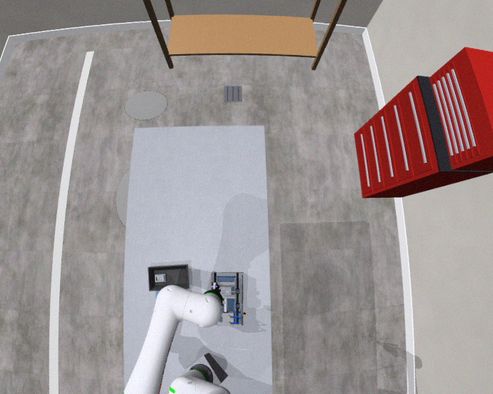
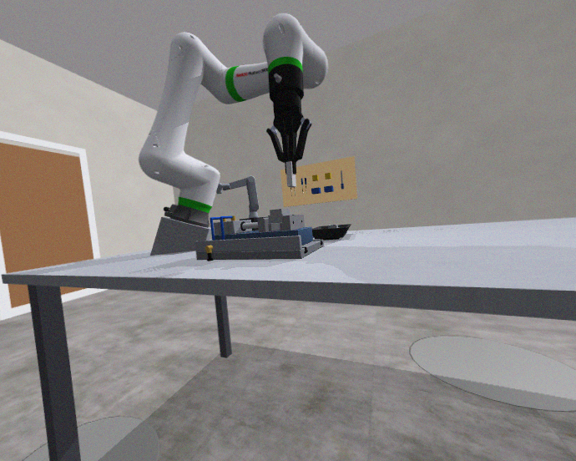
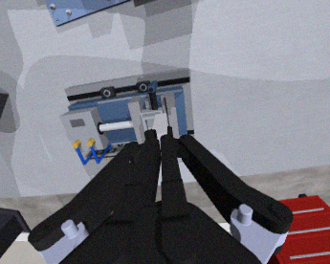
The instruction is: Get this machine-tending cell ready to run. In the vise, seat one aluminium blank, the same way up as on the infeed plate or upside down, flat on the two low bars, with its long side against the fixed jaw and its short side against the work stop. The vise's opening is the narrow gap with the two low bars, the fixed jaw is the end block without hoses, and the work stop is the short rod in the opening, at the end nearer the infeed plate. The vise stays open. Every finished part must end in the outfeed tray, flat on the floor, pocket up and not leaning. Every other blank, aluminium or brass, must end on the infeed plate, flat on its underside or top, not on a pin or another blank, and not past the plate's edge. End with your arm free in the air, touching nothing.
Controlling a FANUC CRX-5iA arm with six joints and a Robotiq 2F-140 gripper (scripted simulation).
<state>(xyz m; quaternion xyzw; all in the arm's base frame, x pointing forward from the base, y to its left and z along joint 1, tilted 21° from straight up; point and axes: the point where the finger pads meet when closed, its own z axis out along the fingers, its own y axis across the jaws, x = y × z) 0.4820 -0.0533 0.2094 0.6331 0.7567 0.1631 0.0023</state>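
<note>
Now: hand 120 mm above the black work stop rod, 20 mm past it and 10 mm to the right of it. From my hand the other things lie so: blue infeed plate (250 mm to the left, 200 mm below, 190 mm behind); then hose-end block (170 mm behind, 130 mm below, 70 mm to the right); then brass blank (220 mm to the left, 180 mm below, 140 mm behind).
</note>
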